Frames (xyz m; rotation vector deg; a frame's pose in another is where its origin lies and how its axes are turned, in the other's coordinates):
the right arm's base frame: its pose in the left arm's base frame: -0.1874 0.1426 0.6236 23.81 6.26 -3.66
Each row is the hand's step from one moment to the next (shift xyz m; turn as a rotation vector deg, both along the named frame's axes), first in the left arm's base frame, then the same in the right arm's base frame.
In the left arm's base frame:
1: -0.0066 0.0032 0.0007 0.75 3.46 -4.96
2: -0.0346 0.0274 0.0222 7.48 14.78 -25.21
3: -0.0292 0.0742 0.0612 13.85 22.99 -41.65
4: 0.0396 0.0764 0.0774 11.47 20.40 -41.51
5: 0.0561 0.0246 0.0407 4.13 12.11 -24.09
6: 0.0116 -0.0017 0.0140 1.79 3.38 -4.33
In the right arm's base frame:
1: -0.0068 0.0026 -0.0013 1.20 1.24 -5.84
2: -0.0381 0.0310 0.0058 9.83 4.06 -28.23
3: -0.0392 0.0897 0.0228 17.78 5.53 -45.92
4: 0.0271 0.1040 0.0430 15.51 3.02 -44.96
5: 0.0498 0.0434 0.0322 6.48 1.79 -26.43
6: 0.0099 0.0050 0.0145 2.16 1.51 -5.14

